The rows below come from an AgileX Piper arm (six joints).
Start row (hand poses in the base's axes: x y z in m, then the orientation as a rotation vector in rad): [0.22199, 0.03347, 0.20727, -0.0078, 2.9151, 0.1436]
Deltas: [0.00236, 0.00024, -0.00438, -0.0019, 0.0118, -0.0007]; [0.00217, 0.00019, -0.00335, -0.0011, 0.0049, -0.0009]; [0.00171, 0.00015, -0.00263, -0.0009, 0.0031, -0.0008]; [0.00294, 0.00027, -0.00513, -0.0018, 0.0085, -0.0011]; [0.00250, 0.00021, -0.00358, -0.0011, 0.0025, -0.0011]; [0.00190, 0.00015, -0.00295, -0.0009, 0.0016, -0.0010]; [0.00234, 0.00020, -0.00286, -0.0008, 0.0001, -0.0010]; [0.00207, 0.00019, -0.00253, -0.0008, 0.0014, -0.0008]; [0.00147, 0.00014, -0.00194, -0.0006, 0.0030, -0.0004]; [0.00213, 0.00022, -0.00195, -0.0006, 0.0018, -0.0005]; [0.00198, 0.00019, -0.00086, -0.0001, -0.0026, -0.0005]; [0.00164, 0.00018, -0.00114, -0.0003, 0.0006, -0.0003]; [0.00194, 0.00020, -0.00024, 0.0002, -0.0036, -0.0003]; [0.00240, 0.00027, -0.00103, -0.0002, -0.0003, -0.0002]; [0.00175, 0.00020, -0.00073, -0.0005, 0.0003, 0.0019]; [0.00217, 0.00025, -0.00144, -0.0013, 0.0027, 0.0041]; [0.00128, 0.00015, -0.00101, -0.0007, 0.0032, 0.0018]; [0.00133, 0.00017, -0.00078, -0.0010, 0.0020, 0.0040]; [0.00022, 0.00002, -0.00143, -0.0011, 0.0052, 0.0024]
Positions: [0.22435, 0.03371, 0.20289, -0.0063, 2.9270, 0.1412]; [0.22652, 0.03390, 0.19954, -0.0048, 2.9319, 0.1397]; [0.22823, 0.03405, 0.19691, -0.0036, 2.9350, 0.1384]; [0.23117, 0.03432, 0.19178, -0.0017, 2.9436, 0.1359]; [0.23367, 0.03453, 0.18820, -0.0001, 2.9461, 0.1342]; [0.23557, 0.03468, 0.18525, 0.0014, 2.9477, 0.1328]; [0.23791, 0.03488, 0.18239, 0.0028, 2.9478, 0.1315]; [0.23998, 0.03507, 0.17986, 0.0040, 2.9492, 0.1303]; [0.24145, 0.03521, 0.17792, 0.0047, 2.9522, 0.1295]; [0.24358, 0.03543, 0.17597, 0.0055, 2.9540, 0.1286]; [0.24556, 0.03562, 0.17511, 0.0061, 2.9514, 0.1283]; [0.24720, 0.03580, 0.17397, 0.0065, 2.9520, 0.1278]; [0.24914, 0.03600, 0.17373, 0.0067, 2.9484, 0.1279]; [0.25154, 0.03627, 0.17270, 0.0069, 2.9481, 0.1276]; [0.25329, 0.03647, 0.17197, 0.0040, 2.9485, 0.1271]; [0.25546, 0.03672, 0.17053, -0.0021, 2.9514, 0.1259]; [0.25674, 0.03687, 0.16952, -0.0047, 2.9547, 0.1252]; [0.25807, 0.03704, 0.16874, -0.0106, 2.9569, 0.1244]; [0.25829, 0.03706, 0.16731, -0.0140, 2.9622, 0.1233]
